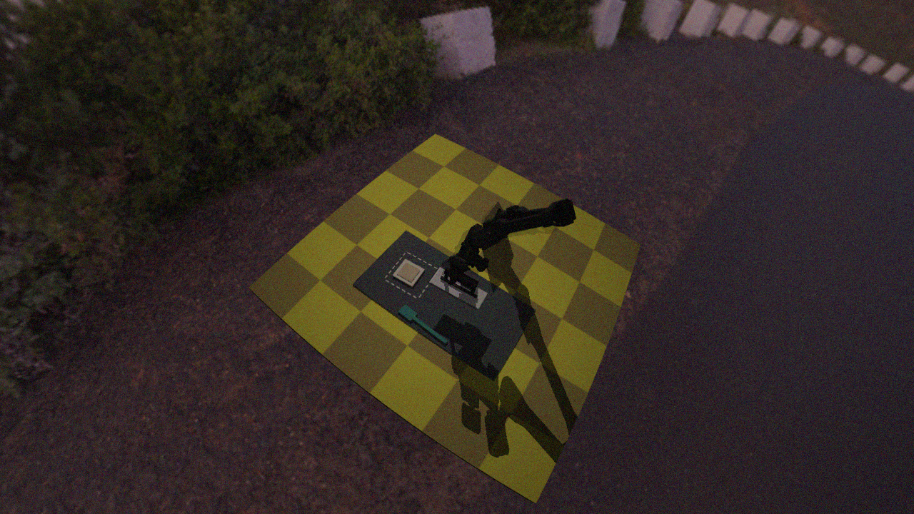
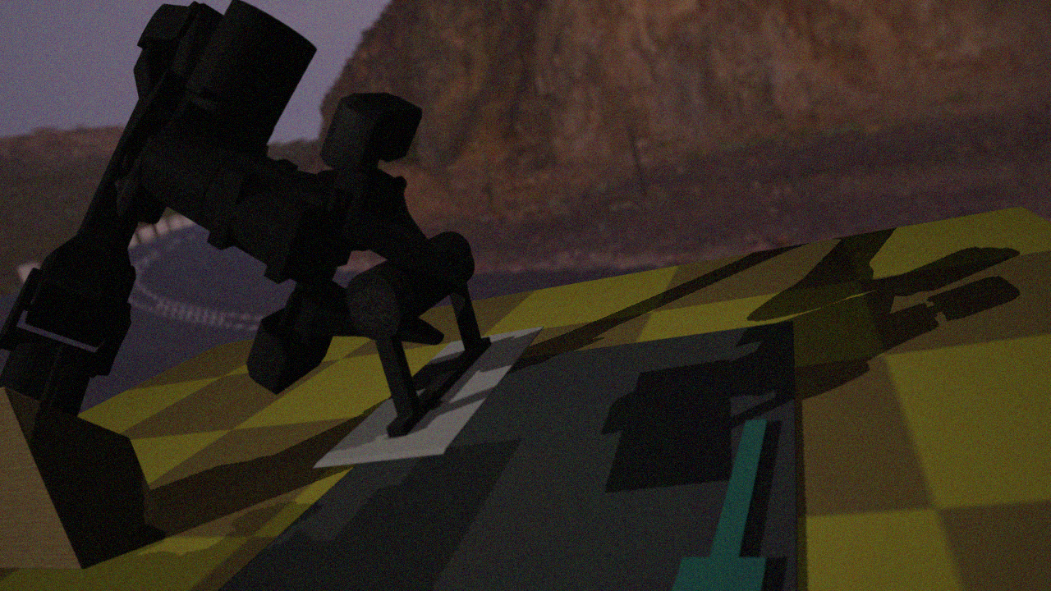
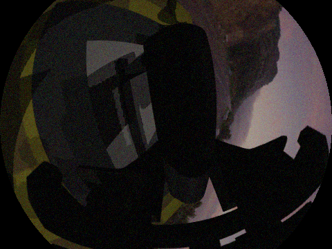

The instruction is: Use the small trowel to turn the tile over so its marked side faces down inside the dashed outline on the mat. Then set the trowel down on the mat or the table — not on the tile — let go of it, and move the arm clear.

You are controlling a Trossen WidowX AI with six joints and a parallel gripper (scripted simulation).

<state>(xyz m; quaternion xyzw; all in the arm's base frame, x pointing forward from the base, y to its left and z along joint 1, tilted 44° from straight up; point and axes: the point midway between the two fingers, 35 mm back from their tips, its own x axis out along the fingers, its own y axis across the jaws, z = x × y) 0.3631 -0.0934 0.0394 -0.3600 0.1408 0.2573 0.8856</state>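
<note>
Now: gripper tip 2 cm to the left of the grey mat and 15 cm above it. Round my gripper tip: tile: 3 cm behind, 19 cm to the right, 13 cm below; then teal trowel: 13 cm ahead, 6 cm to the right, 13 cm below.
</note>
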